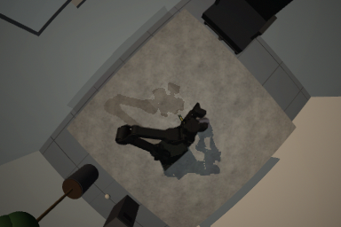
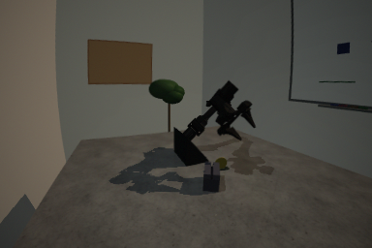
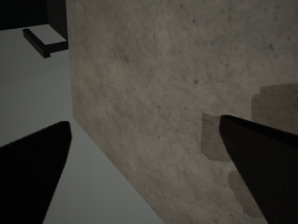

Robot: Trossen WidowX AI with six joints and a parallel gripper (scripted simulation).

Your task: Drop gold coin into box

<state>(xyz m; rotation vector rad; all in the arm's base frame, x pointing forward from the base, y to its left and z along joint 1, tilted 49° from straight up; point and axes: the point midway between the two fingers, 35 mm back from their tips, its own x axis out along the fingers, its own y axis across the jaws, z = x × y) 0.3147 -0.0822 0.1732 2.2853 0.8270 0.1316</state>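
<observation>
The gold coin is 110 mm behind my gripper tip, 30 mm to the right of it and 170 mm below it.
</observation>
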